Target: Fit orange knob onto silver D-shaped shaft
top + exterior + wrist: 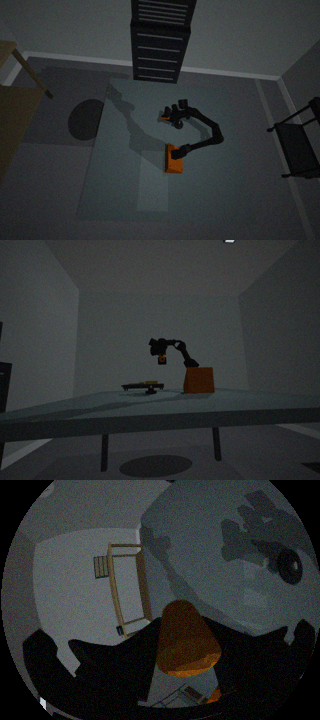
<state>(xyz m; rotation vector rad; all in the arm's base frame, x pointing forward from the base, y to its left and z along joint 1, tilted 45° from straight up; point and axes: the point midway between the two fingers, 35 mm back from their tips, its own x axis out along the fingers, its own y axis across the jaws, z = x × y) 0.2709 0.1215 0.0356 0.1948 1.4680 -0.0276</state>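
Now: gripper tip 3 cm to the left of the orange knob and 2 cm below it. Also, from my gripper tip: dark round pedestal 21 cm below, 18 cm to the right, 6 cm ahead.
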